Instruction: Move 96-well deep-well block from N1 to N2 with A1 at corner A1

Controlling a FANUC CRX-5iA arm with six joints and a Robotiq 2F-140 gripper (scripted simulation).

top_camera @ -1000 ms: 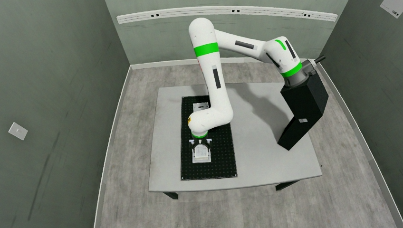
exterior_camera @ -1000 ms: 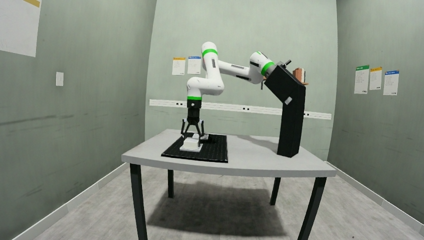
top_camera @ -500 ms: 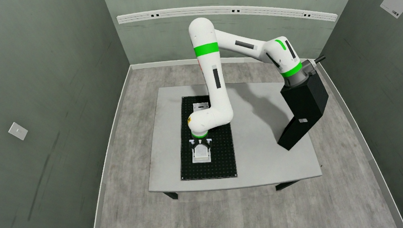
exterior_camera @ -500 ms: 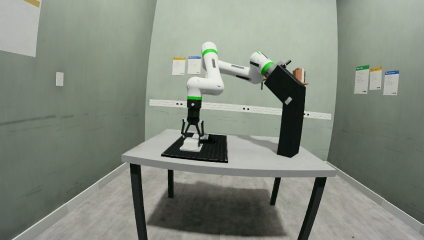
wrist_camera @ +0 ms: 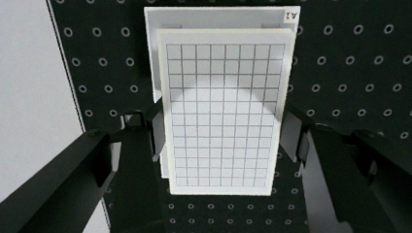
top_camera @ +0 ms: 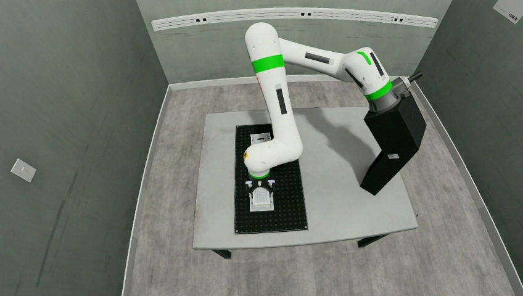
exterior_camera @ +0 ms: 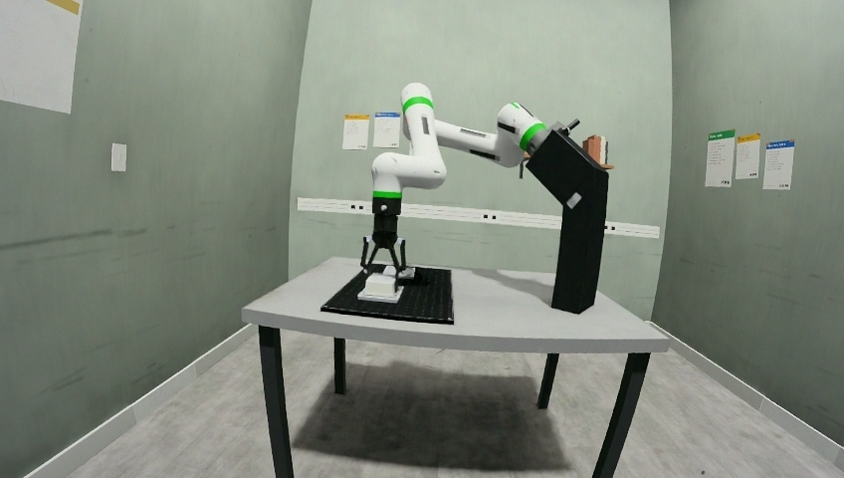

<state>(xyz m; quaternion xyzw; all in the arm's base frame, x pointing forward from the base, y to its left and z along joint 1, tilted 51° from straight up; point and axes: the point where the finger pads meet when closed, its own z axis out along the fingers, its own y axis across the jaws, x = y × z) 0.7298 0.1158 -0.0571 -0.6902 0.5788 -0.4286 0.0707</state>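
Now: hand 40 mm above the plate nest N1. The rest, counted from my hand: white 96-well deep-well block: 10 mm below; then plate nest N2: 30 mm behind, 330 mm to the right, 40 mm below.
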